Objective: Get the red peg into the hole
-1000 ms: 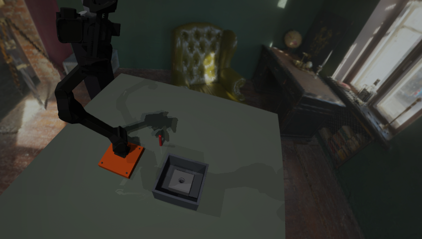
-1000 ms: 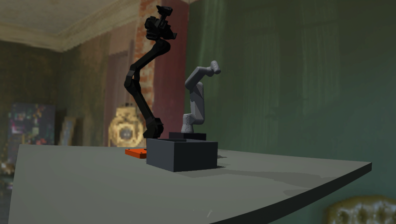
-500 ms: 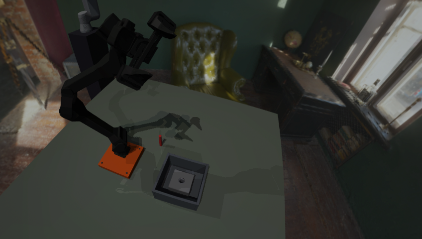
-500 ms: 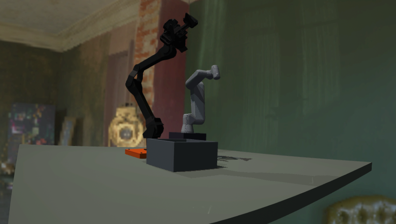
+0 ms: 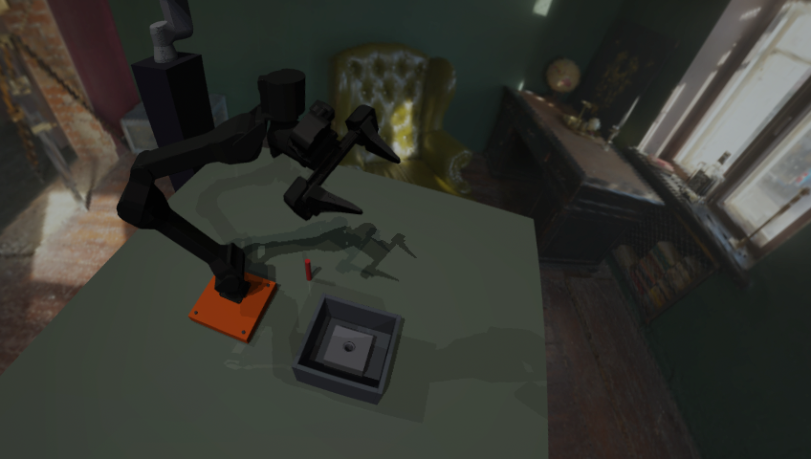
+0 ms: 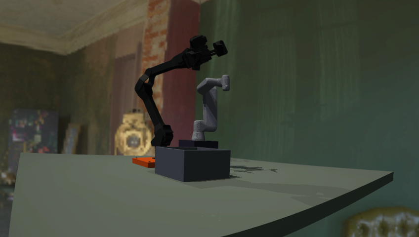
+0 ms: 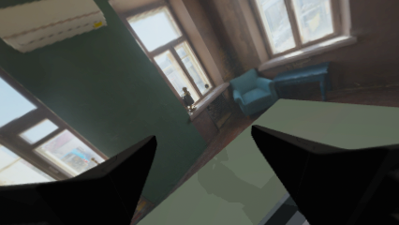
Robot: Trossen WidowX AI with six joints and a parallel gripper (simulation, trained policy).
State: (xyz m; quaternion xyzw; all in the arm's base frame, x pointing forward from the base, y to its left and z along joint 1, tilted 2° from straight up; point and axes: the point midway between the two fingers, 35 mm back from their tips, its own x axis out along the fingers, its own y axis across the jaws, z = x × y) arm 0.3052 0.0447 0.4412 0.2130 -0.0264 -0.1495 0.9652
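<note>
My gripper tip is now 430 mm above the red peg, 180 mm past it and 110 mm to the right of it. The rest, counted from my gripper tip: grey plate 420 mm below, 70 mm to the right, 10 mm behind; dark box 440 mm below, 70 mm to the right, 10 mm behind.
</note>
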